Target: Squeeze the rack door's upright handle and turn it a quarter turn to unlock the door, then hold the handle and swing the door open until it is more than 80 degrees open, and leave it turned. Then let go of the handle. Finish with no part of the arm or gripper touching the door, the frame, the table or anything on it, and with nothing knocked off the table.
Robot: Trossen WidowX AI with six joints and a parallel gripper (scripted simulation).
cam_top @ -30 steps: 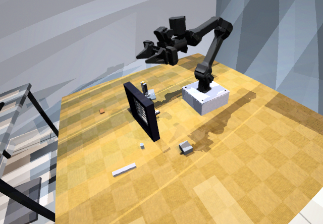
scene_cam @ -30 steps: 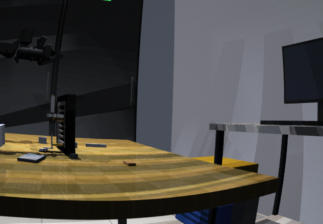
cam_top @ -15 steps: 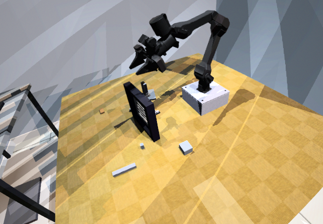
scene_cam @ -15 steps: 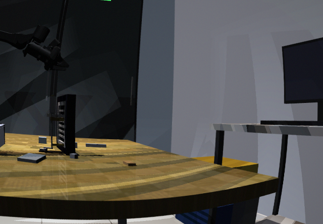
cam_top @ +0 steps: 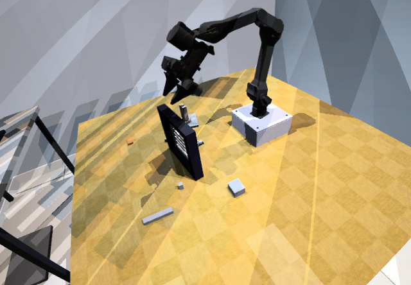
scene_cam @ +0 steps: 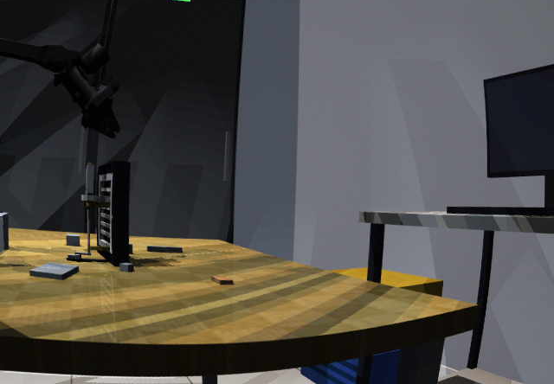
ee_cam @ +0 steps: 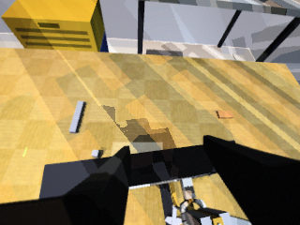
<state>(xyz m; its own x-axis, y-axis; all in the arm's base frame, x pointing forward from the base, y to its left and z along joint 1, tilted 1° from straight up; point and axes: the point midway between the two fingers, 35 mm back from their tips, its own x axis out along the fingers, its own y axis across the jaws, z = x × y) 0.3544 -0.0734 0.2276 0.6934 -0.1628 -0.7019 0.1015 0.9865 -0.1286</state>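
My gripper tip is now 8 cm past the upright door handle, 5 cm to the left of it and 15 cm above it. From my gripper tip the other things lie so: flat dark plate 19 cm behind, 21 cm to the right, 28 cm below; grey bar 20 cm ahead, 16 cm to the left, 28 cm below.
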